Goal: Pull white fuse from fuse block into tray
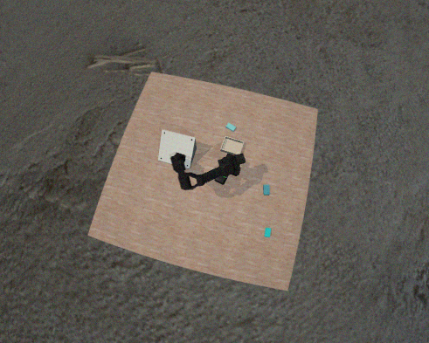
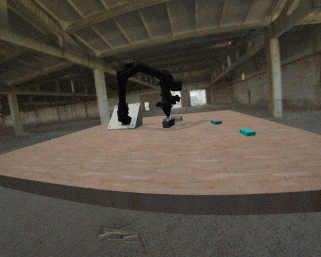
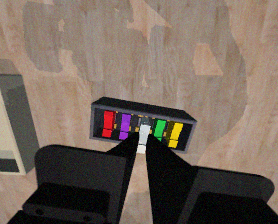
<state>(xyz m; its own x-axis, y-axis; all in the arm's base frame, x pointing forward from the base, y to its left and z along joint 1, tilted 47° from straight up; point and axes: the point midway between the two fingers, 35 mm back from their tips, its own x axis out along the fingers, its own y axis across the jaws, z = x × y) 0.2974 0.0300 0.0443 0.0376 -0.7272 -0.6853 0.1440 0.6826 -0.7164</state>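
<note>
My gripper tip is now 210 mm to the right of the tray, 50 mm above it and 10 mm past it. Also, from my gripper tip: white fuse 10 mm below.
</note>
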